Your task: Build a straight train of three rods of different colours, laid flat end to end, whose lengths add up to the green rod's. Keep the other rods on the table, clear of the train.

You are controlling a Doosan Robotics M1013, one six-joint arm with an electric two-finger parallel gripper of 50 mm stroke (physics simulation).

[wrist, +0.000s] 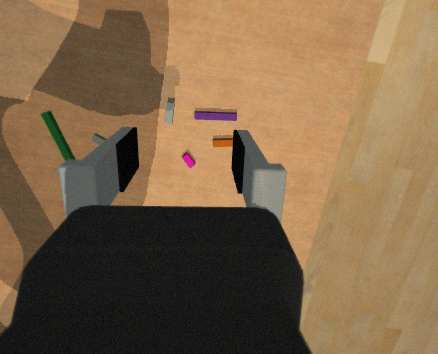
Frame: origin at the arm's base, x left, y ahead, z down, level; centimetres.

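Where they show: gripper, between the fingertips: [185,148].
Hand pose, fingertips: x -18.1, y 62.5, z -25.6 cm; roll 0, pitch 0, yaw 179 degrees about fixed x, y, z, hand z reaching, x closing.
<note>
Each offset is from my fingertips to the top centre of the thing. Level surfaces: height alone.
A green rod @(dx +19.3, dy -7.0, dz +28.1 cm) [57,135] lies slanted at the left, its lower end hidden behind the left finger. A purple rod @(dx -2.8, dy -2.7, dz +28.1 cm) [215,116] lies crosswise above the middle of the view. An orange rod @(dx -4.6, dy -6.5, dz +28.1 cm) [222,142] lies below it, its right part hidden behind the right finger. A short magenta rod @(dx +0.9, dy -9.4, dz +28.1 cm) [188,160] lies tilted below and left of the orange one. A light grey rod @(dx +3.7, dy -2.5, dz +28.1 cm) [169,113] lies left of the purple rod. Another grey rod @(dx +13.2, dy -7.1, dz +28.1 cm) [99,139] lies between the green rod and the left finger, partly hidden. The rods lie apart. My gripper [185,148] is open and empty, high above the table.
The wooden table top @(dz +29.1 cm) [280,90] lies under the rods. Its edge runs down the right side, with the paler plank floor [380,225] beyond. Dark shadows of the arm fall over the left part of the table. The black gripper body hides the lower middle.
</note>
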